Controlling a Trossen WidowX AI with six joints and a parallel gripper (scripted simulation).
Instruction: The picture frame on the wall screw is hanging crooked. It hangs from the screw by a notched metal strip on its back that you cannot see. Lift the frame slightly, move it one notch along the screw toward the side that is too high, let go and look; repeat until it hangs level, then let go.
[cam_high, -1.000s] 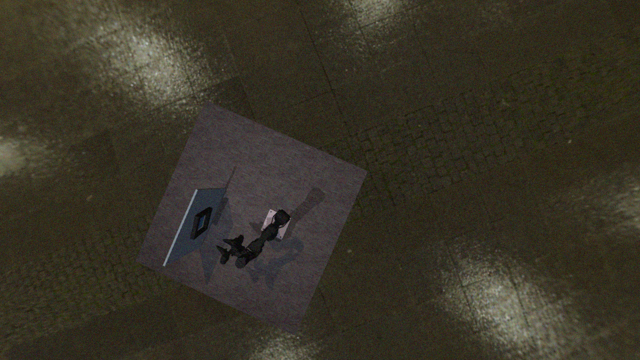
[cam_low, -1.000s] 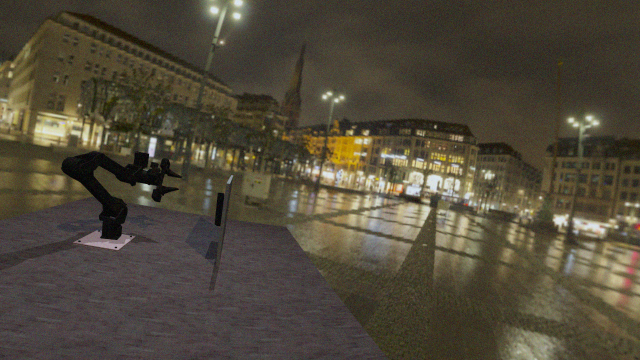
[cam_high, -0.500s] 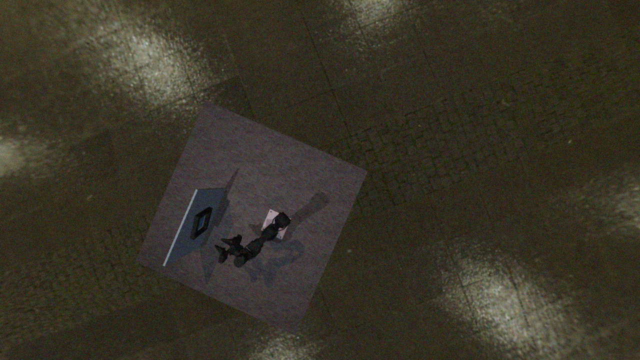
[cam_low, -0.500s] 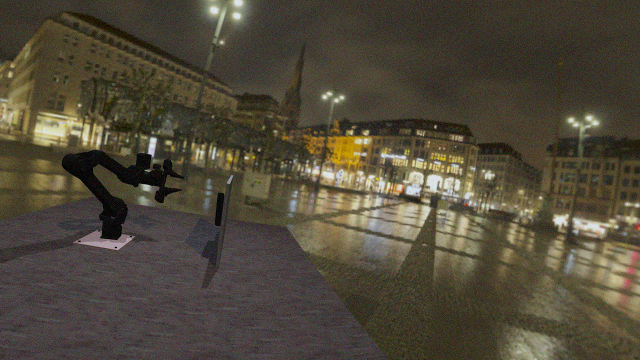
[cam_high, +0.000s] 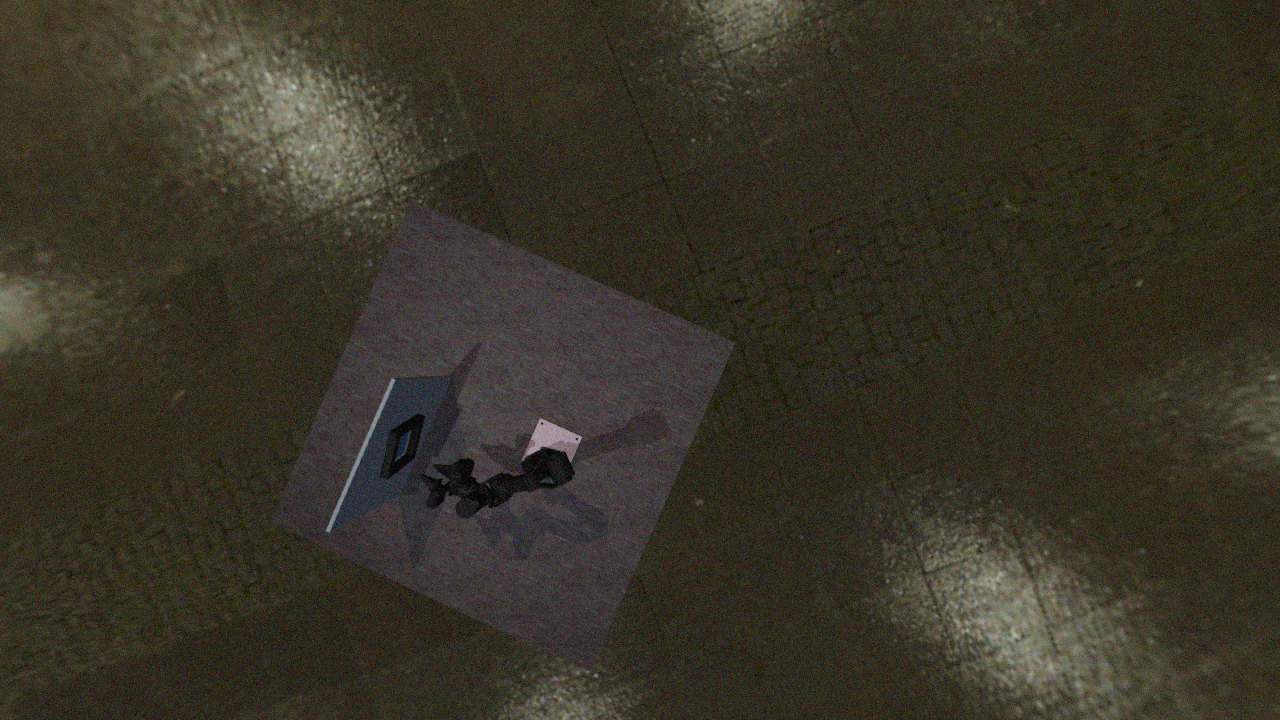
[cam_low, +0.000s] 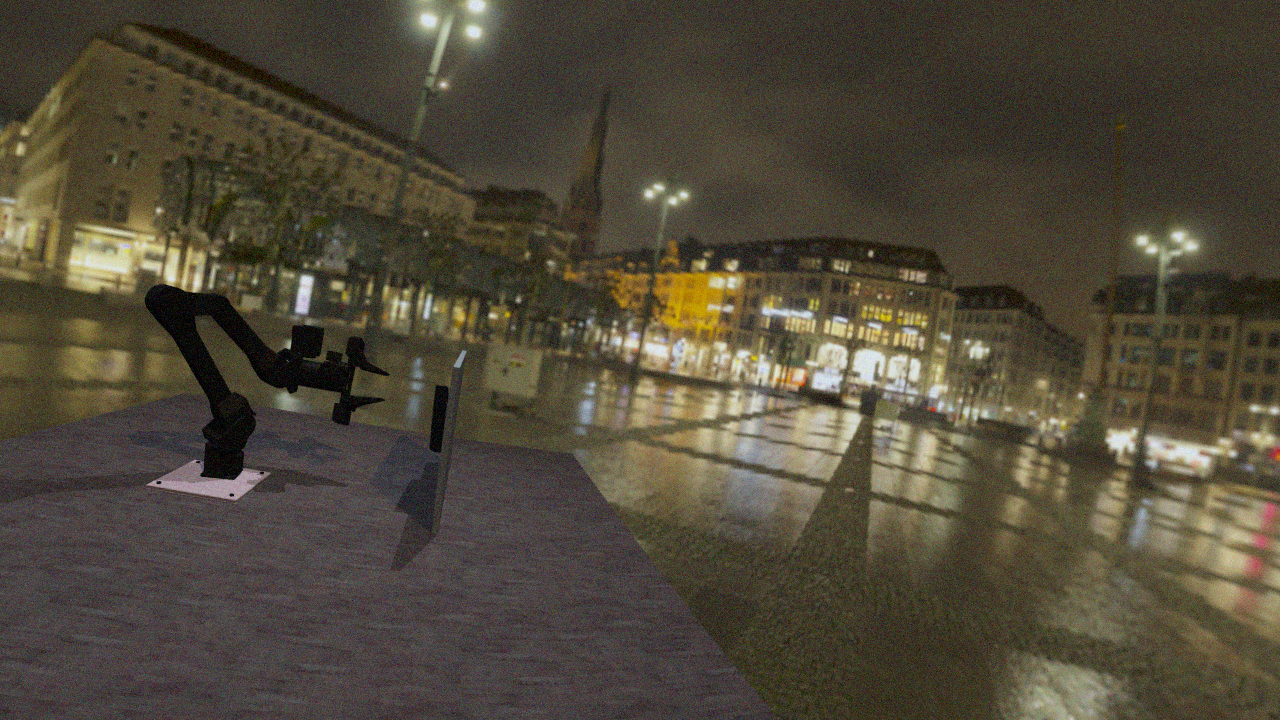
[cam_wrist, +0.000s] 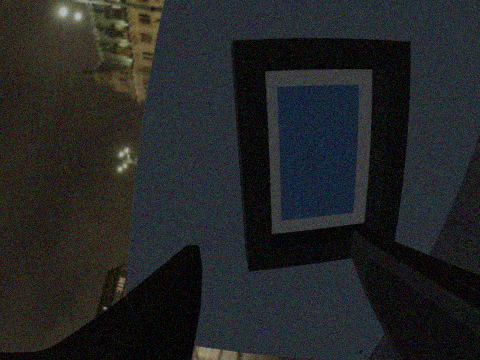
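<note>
Right now the picture frame is 13 cm ahead of my gripper tip, 4 cm to the right of it and 5 cm below it. Also, from my gripper tip: wall panel: 14 cm ahead, 3 cm to the right, 6 cm below.
</note>
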